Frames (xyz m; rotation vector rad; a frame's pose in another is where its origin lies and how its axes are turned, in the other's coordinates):
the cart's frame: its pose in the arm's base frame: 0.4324 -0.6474 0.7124 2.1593 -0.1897 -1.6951
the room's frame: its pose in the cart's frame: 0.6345 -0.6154 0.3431 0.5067 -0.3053 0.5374
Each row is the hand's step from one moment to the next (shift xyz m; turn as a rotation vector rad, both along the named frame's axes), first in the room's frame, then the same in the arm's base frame.
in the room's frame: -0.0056 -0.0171 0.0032 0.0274 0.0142 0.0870
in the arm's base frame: 0.0048 0.0151 -0.0092 -0.0878 0.0026 -0.0284
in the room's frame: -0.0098 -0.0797 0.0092 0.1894 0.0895 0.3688
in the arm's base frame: 0.0254 0.0562 -0.0523 -0.3929 -0.0599 -0.1482
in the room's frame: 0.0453 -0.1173 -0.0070 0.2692 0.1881 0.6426
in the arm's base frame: 0.0489 0.0312 -0.1118 -0.6904 -0.0779 -0.1951
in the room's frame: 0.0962 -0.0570 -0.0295 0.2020 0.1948 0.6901
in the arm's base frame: 0.0385 -0.0489 -0.0975 -0.7281 -0.0152 -0.1568
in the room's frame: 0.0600 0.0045 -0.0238 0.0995 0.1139 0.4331
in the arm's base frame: 0.0126 -0.0554 -0.0311 -0.4503 0.0154 -0.0862
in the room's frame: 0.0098 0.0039 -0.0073 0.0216 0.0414 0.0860
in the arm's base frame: 0.0038 -0.0121 -0.0020 -0.0973 -0.0091 -0.0050
